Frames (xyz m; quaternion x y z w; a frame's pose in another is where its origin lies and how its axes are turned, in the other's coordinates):
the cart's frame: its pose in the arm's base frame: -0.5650 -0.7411 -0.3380 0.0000 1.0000 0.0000 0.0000
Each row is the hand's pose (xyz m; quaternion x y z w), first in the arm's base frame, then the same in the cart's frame.
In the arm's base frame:
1: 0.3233 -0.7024 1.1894 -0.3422 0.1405 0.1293 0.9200
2: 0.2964 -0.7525 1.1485 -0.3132 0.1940 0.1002 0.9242
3: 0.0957 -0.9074 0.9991 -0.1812 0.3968 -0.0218 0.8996
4: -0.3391 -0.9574 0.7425 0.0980 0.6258 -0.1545 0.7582
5: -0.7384 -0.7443 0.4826 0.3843 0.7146 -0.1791 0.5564
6: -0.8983 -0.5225 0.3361 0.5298 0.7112 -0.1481 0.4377
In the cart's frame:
1: -0.8883 0.0387 -1.5274 -0.1293 -0.9200 -0.3422 0.1405
2: -0.8614 -0.0114 -1.4865 -0.1002 -0.9242 -0.3132 0.1940
3: -0.6607 -0.1663 -1.3371 0.0218 -0.8996 -0.1812 0.3968
4: -0.2259 -0.2163 -1.0805 0.1545 -0.7582 0.0980 0.6258
5: 0.1734 -0.0032 -0.8206 0.1791 -0.5564 0.3843 0.7146
6: 0.3333 0.2186 -0.6741 0.1481 -0.4377 0.5298 0.7112

